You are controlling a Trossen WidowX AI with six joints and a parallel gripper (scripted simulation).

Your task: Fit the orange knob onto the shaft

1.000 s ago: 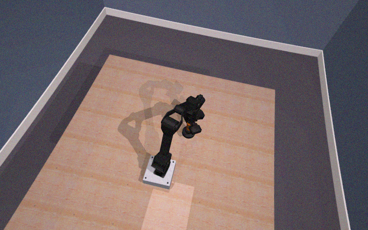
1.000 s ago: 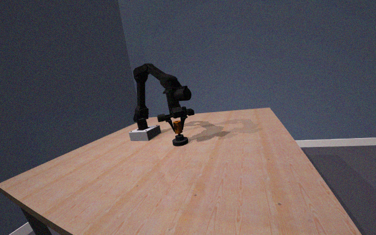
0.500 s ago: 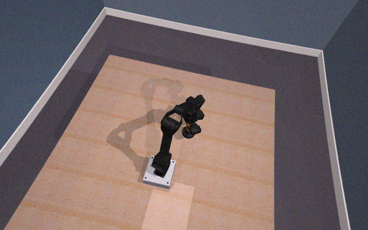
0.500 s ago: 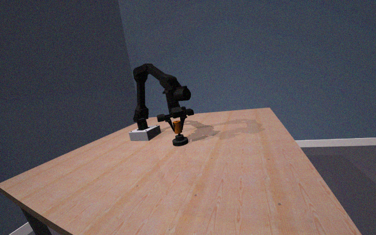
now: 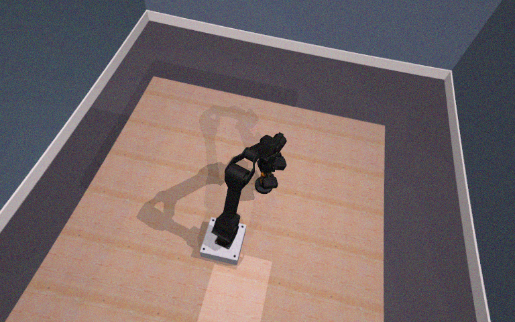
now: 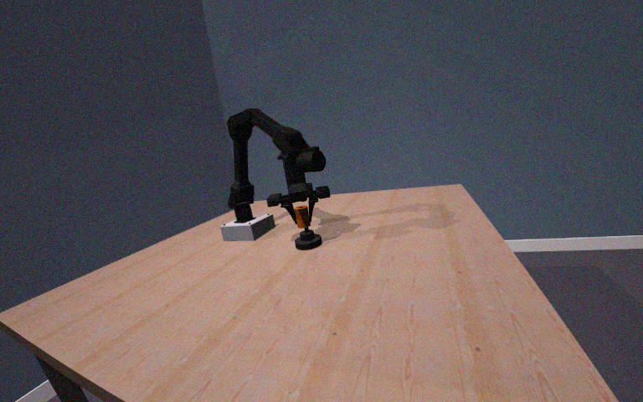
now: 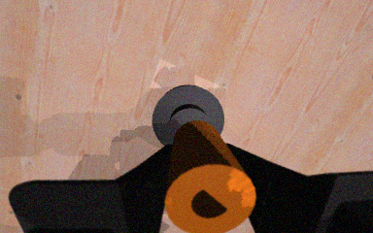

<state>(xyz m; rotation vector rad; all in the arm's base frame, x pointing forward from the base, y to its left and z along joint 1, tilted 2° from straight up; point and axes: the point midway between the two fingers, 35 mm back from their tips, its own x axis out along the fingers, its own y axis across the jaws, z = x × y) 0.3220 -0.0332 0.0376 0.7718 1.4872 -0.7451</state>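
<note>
My gripper tip is now 1 cm short of the round dark pedestal and 4 cm above it. Also, from my gripper tip: orange knob 2 cm above.
</note>
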